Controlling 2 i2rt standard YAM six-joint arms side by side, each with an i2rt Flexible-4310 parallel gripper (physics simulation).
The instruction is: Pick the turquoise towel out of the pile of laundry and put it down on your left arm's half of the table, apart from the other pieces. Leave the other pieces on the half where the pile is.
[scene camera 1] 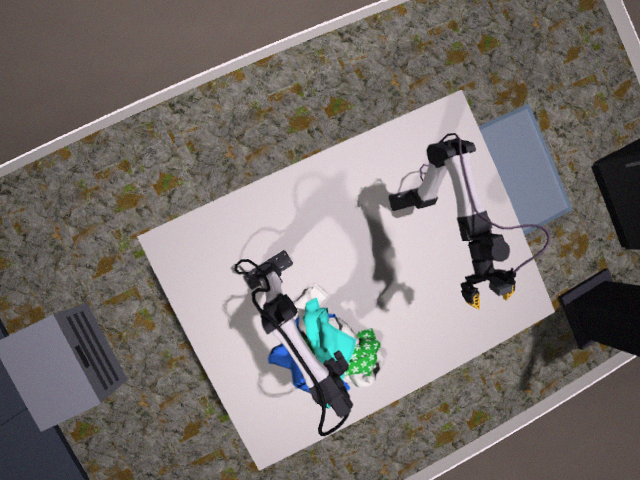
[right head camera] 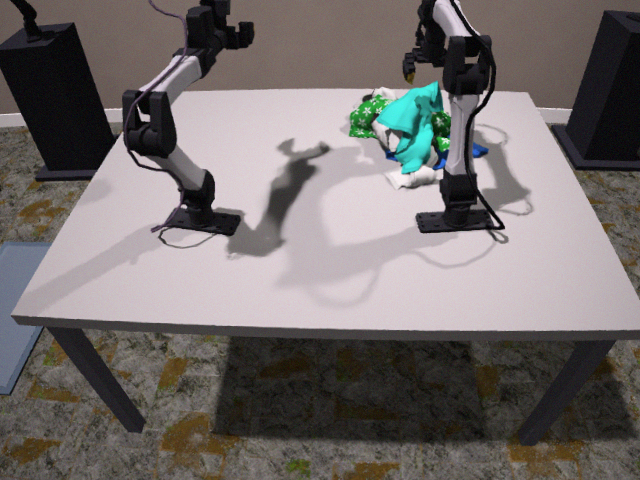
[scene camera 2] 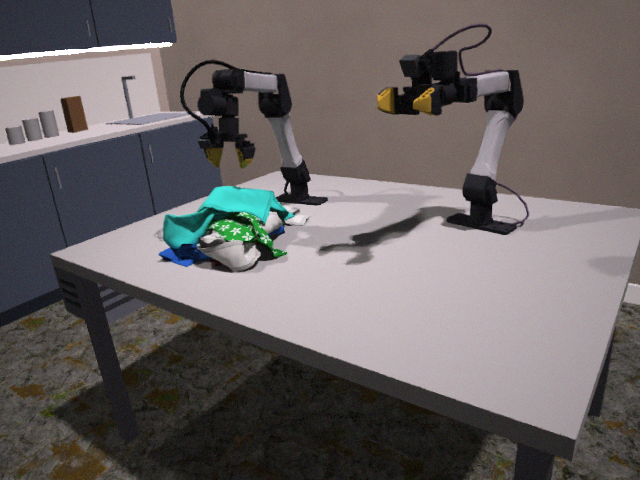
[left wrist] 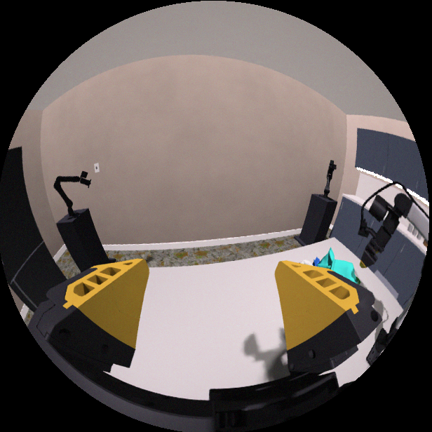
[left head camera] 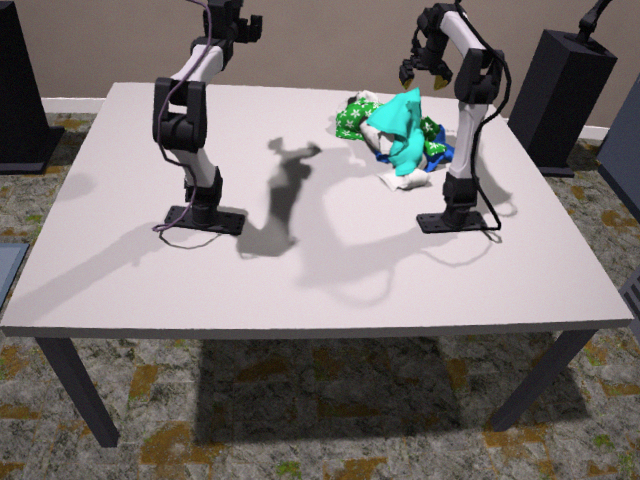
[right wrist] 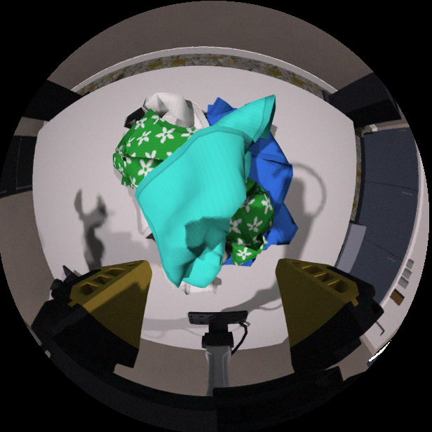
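Observation:
The turquoise towel (left head camera: 398, 117) (right head camera: 410, 114) (scene camera 1: 326, 335) (scene camera 2: 238, 202) (right wrist: 202, 172) lies draped over the top of the pile. A green cloth with white flowers (left head camera: 353, 118) (scene camera 2: 233, 229) (right wrist: 148, 145), a blue cloth (scene camera 1: 282, 358) (right wrist: 274, 163) and white pieces (left head camera: 405, 179) (scene camera 2: 232, 254) lie under and around it. My right gripper (left head camera: 422, 82) (scene camera 2: 228, 161) (right wrist: 213, 268) is open and points down, above the pile and apart from it. My left gripper (scene camera 1: 492, 305) (scene camera 2: 402, 103) (left wrist: 211, 269) is open, high above the other half of the table, pointing level.
The table (left head camera: 289, 304) (scene camera 2: 413, 310) carries both arm bases (left head camera: 204, 219) (left head camera: 454, 221). The pile lies in front of the right arm's base. In scene camera 2, a kitchen counter (scene camera 2: 103, 135) stands behind the table at the left. Dark pedestals (left head camera: 563, 93) (right head camera: 56, 93) stand beyond the table.

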